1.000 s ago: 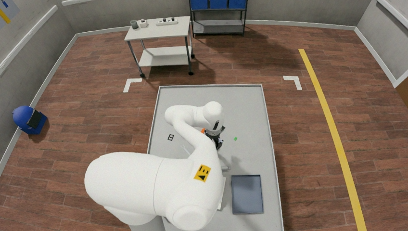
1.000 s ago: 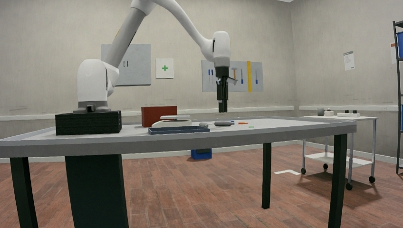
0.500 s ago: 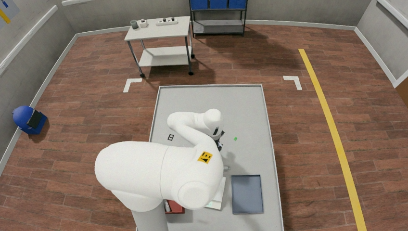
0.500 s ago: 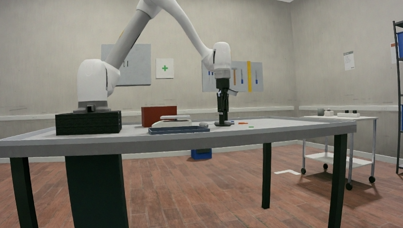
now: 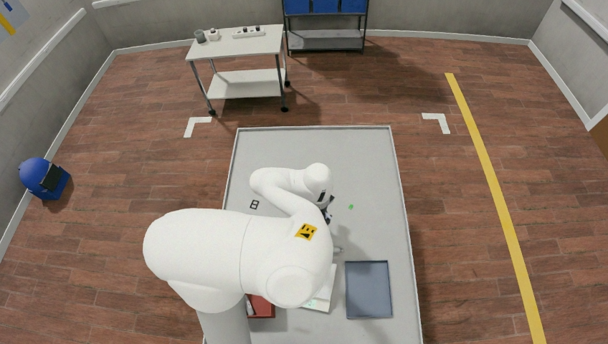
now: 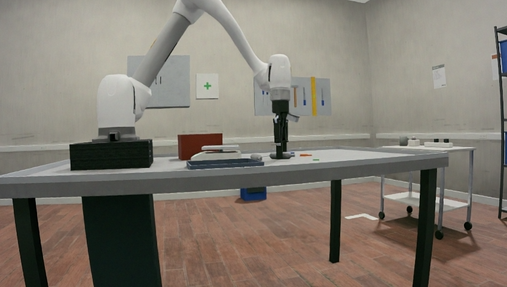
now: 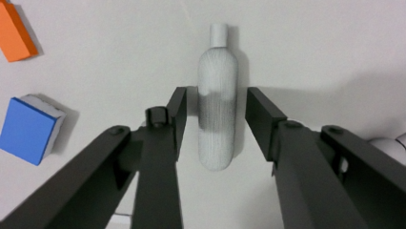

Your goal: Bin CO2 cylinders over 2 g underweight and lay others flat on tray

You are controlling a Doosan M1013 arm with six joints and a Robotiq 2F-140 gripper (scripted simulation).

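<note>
Now: hand 260 mm past the scale platform, 30 mm to the right of it and 20 mm below it. From my hand the other things lie so: grey CO2 cylinder: 130 mm behind, 70 mm to the right, 30 mm below; then blue block: 130 mm to the left, 90 mm ahead, 30 mm below; then orange piece: 160 mm ahead, 70 mm to the left, 30 mm below.
</note>
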